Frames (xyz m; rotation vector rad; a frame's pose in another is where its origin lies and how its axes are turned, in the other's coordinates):
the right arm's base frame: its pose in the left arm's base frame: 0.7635 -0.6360 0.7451 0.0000 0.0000 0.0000
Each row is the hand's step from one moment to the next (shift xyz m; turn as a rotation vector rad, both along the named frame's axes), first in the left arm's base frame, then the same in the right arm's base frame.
Working: the left arm's base frame: its pose in the right arm's base frame: -0.7635 0.6360 -0.7451 0.0000 0.0000 0.0000

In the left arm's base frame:
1: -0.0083 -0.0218 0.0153 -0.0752 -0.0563 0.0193
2: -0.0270 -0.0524 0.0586 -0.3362 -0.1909 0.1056
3: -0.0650 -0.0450 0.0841 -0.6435 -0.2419 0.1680
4: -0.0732 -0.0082 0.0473 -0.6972 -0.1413 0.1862
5: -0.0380 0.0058 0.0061 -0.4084 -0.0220 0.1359
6: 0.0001 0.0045 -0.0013 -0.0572 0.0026 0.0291
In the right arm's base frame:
1: -0.0083 -0.0218 0.0153 -0.0752 -0.0563 0.0193
2: -0.0270 -0.0524 0.0586 -0.3362 -0.1909 0.1056
3: -0.0650 -0.0450 0.0841 -0.6435 -0.2419 0.1680
4: -0.0732 -0.0082 0.0473 -0.6972 -0.1413 0.1862
5: -0.0380 0.0058 0.0061 -0.4084 -0.0220 0.1359
6: 0.0001 0.0045 -0.0013 -0.0572 0.0026 0.0291

